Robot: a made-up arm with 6 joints.
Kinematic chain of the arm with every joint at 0, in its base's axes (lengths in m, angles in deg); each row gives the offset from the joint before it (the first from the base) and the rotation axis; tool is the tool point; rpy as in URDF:
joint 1: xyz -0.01 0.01 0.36 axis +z
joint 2: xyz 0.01 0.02 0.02 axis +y
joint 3: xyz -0.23 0 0.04 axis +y
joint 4: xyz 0.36 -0.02 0.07 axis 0.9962 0 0.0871
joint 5: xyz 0 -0.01 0.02 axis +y
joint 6: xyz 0.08 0 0.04 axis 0.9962 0 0.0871
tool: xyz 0.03 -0.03 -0.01 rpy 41 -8.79 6.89
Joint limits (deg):
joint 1: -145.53..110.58
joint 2: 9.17..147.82
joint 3: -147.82..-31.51
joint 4: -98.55..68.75
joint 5: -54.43..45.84
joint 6: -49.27..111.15
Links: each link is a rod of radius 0.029 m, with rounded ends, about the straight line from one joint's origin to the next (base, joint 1, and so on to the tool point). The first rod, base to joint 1, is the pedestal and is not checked.
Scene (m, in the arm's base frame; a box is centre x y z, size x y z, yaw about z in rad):
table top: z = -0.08
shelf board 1: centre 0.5 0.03 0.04 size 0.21 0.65 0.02 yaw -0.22
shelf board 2: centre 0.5 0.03 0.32 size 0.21 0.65 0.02 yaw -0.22
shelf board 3: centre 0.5 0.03 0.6 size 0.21 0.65 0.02 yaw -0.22
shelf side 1: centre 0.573 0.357 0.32 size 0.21 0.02 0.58 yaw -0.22
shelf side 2: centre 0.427 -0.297 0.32 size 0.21 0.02 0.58 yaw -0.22
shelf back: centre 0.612 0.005 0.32 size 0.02 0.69 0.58 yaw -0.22
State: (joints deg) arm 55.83 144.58 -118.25 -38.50 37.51 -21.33
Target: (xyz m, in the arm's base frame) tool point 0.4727 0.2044 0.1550
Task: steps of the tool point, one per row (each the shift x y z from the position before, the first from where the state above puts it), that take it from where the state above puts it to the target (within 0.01 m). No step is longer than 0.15 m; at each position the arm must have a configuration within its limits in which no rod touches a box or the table.
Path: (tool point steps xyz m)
1: 0.0087 -0.0544 0.0103
2: -0.0037 -0.0595 0.0053
3: -0.0159 -0.0616 -0.0006
4: -0.0273 -0.0612 -0.0070
5: -0.0017 -0.0325 -0.1071
6: -0.0215 -0.0450 -0.0975
7: 0.0626 -0.0075 -0.0002
8: 0.0602 -0.0199 0.0002

